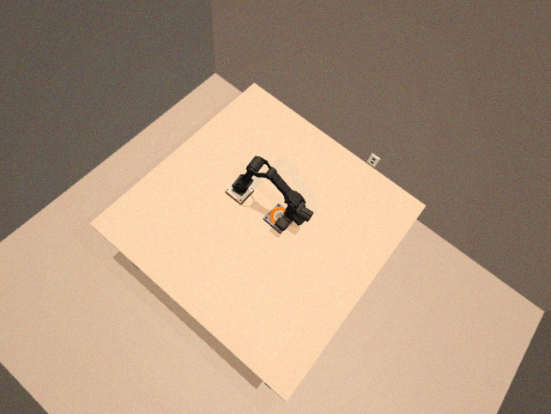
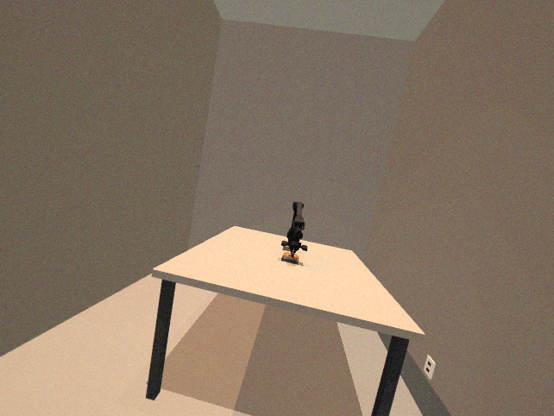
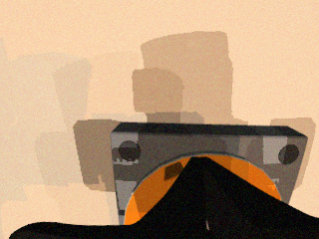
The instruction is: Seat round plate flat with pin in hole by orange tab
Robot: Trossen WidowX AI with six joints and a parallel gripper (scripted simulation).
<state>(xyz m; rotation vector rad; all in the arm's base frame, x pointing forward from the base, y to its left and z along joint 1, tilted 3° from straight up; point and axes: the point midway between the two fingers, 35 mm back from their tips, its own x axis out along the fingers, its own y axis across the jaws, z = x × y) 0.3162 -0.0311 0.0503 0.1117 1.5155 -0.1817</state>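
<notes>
The square grey base is 50 mm behind my gripper tip and 20 mm below it.
</notes>
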